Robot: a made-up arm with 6 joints.
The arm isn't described. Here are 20 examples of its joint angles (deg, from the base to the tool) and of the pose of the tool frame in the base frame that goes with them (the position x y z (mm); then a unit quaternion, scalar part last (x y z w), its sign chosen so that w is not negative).
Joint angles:
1: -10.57 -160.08 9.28 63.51 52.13 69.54
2: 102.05 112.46 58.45 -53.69 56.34 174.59
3: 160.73 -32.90 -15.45 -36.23 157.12 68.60
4: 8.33 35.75 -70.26 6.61 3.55 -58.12
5: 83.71 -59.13 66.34 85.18 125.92 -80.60
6: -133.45 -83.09 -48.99 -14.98 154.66 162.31
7: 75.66 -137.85 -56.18 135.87 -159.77 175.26
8: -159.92 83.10 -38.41 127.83 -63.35 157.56
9: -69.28 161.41 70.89 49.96 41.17 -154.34
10: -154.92 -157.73 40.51 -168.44 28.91 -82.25
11: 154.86 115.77 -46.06 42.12 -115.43 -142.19
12: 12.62 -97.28 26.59 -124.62 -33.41 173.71
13: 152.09 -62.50 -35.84 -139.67 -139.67 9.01
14: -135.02 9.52 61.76 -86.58 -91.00 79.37
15: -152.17 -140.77 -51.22 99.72 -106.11 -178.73
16: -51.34 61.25 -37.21 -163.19 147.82 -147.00
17: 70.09 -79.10 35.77 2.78 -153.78 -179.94
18: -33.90 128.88 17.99 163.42 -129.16 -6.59
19: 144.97 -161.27 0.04 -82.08 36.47 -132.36
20: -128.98 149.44 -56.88 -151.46 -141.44 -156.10
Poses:
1: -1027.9 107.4 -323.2 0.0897 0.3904 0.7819 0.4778
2: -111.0 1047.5 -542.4 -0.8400 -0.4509 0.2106 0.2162
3: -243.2 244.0 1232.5 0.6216 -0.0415 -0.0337 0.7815
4: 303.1 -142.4 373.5 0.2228 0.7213 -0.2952 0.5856
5: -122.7 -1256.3 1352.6 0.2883 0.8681 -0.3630 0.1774
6: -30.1 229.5 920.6 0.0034 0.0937 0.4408 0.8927
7: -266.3 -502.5 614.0 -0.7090 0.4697 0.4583 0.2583
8: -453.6 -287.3 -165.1 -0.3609 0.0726 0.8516 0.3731
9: 25.5 -405.7 -1045.9 0.8905 -0.0565 -0.4329 0.1280
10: 998.3 266.0 -481.7 0.5775 0.0842 0.2642 0.7679
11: 15.1 145.3 -245.7 -0.4932 -0.6785 -0.0335 0.5434
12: -1070.2 -131.3 1049.9 -0.2180 -0.9144 -0.2590 0.2219
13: -78.5 -118.9 1040.5 0.1838 -0.1450 -0.4221 0.8758
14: -525.8 -509.8 1704.0 -0.3163 0.1635 -0.3652 0.8601
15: 615.1 289.2 578.1 0.5804 0.8022 -0.0699 0.1216
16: 471.9 -304.9 104.4 -0.3752 -0.7201 -0.4003 0.4248
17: -199.6 -1096.5 1268.3 0.7816 0.5272 -0.2821 0.1777
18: 433.4 -76.4 -760.9 0.9033 -0.3961 0.1523 0.0630
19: 750.4 -494.7 110.3 0.2159 -0.0850 0.0342 0.9721
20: 267.0 70.2 174.8 0.4844 0.1531 -0.7105 0.4868
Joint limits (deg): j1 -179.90..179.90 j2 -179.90..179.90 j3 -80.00..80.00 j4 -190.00..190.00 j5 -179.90..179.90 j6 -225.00..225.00
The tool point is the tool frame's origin. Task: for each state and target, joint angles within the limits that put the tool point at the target. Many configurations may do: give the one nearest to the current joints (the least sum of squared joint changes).
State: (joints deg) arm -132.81 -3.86 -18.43 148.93 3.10 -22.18
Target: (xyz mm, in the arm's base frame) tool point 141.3 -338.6 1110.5
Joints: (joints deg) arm -95.75 -32.15 -37.87 159.76 3.10 -22.18
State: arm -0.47 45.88 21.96 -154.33 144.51 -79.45
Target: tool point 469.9 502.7 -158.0
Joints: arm 33.33 80.42 -11.24 -150.47 144.51 -79.45
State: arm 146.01 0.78 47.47 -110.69 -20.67 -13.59
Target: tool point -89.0 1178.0 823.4
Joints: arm 92.53 35.92 29.20 -101.47 -20.67 -13.59
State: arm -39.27 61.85 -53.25 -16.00 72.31 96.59
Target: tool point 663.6 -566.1 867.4
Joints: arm -28.22 14.43 -12.19 -5.88 72.31 96.59
